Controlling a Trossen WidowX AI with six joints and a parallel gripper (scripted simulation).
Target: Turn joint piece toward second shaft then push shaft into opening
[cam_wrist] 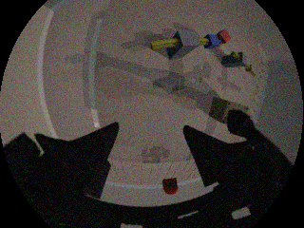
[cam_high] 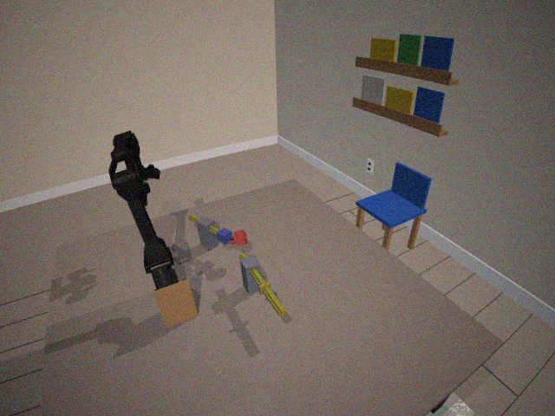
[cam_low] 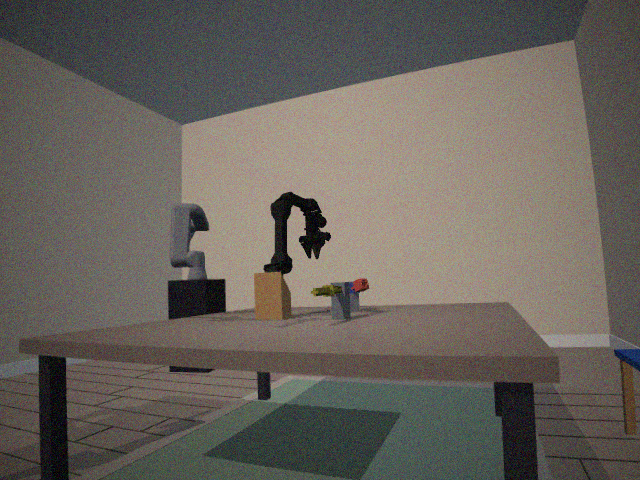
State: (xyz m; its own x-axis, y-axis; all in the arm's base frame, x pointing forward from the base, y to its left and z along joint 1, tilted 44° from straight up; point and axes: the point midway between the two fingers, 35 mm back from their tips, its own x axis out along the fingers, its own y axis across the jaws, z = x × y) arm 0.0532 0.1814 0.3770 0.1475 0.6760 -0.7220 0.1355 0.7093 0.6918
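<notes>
Now: the red joint piece 290 mm to the right of my gripper tip, 250 mm ahead of it and 130 mm below it.
</notes>
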